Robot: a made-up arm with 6 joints.
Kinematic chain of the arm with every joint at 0, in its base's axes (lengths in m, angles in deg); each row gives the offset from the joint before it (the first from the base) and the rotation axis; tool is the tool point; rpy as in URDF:
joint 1: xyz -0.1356 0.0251 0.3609 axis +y
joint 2: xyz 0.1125 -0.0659 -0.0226 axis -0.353 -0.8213 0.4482
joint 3: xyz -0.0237 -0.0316 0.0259 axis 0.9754 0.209 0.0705
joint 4: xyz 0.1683 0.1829 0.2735 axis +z
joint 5: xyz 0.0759 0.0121 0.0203 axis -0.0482 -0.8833 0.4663
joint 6: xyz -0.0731 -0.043 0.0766 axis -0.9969 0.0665 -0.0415
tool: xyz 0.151 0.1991 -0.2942 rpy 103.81 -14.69 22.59
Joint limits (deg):
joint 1: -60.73..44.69
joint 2: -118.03..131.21
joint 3: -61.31..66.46
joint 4: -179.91..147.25
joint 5: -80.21..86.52
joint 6: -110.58..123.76
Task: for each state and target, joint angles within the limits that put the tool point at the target. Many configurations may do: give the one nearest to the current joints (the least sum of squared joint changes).
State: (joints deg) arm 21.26 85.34 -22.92 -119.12 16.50 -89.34
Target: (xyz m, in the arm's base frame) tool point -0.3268 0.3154 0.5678
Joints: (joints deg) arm 19.25 87.18 -50.07 -126.25 20.56 -52.13
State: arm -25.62 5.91 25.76 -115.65 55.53 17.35
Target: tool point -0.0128 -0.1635 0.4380
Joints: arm -15.15 2.61 31.47 -123.71 33.37 28.79
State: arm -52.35 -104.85 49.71 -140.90 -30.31 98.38
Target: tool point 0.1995 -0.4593 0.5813
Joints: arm -46.06 -116.00 61.57 -136.15 -28.79 93.23
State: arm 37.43 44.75 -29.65 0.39 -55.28 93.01
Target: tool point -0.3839 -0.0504 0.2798
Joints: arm 23.22 85.92 -37.04 -26.22 -72.94 96.26
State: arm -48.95 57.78 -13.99 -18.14 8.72 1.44
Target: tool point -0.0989 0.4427 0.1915
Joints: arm -49.56 92.00 -2.77 7.28 12.24 -19.17
